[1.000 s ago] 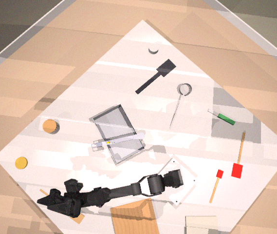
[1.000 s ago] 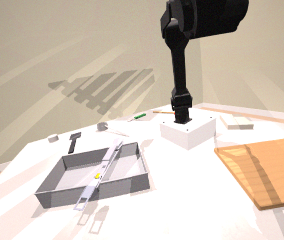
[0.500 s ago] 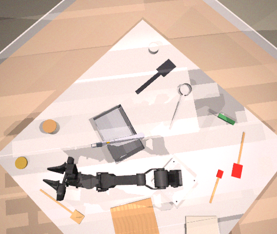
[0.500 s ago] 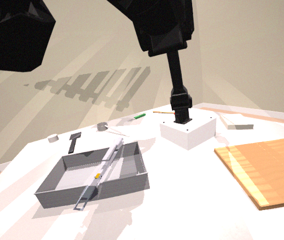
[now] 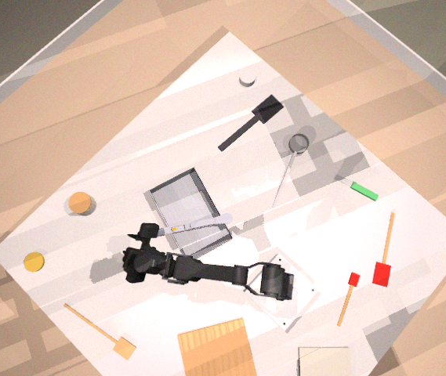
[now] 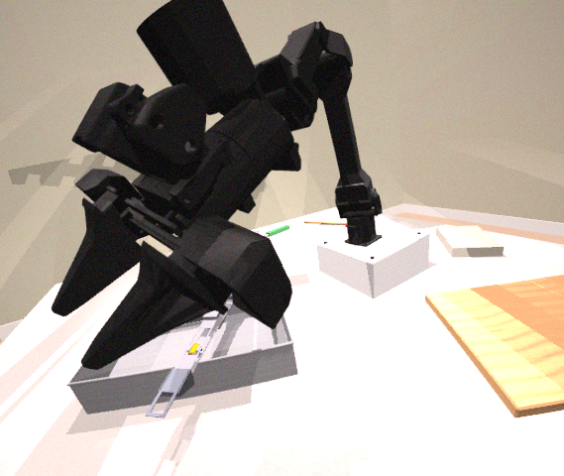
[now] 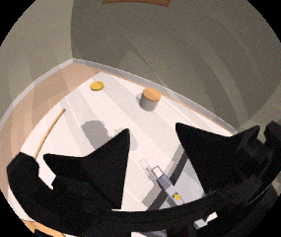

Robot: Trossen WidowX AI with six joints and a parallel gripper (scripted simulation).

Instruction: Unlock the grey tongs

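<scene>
Right now the grey roasting tin is 21 cm to the right of my gripper tip, 17 cm below it and 9 cm behind it. Also, from my gripper tip: pale block: 79 cm behind, 19 cm below, 6 cm to the right; black spatula: 66 cm to the right, 20 cm below, 6 cm behind; wooden board: 52 cm behind, 20 cm below, 19 cm to the left.
</scene>
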